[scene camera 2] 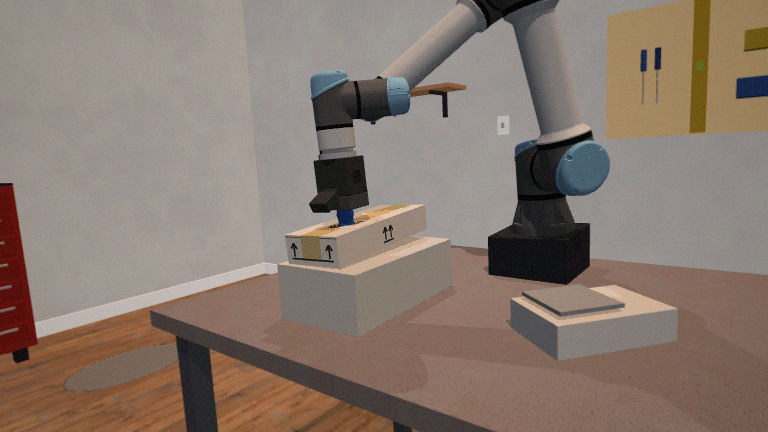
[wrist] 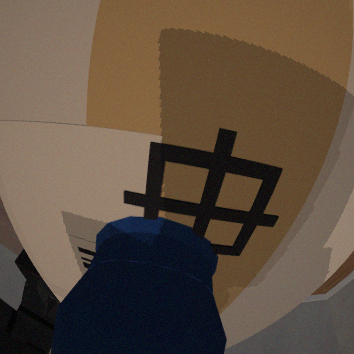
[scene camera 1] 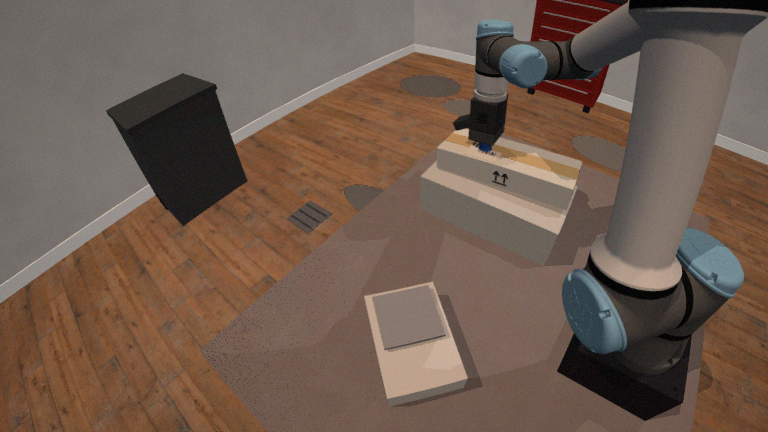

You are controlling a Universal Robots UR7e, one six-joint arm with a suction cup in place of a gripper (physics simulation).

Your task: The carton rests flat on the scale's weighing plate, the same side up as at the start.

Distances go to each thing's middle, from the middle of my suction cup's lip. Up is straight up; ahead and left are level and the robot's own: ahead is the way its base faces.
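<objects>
I have my suction cup 40 mm above the carton (scene camera 1: 548, 177), 70 mm beyond it and 10 mm to the left of it. Going by their middles, the carton is the nearest to my suction cup of the things named here. The scale (scene camera 2: 566, 322) is 160 mm below my suction cup, 460 mm to the left of it and 70 mm behind it, which makes it, measured to their middles, the farthest from my suction cup among these. The large pale block (scene camera 1: 525, 226) is 130 mm below my suction cup, 20 mm to the left of it and 60 mm behind it.
</objects>
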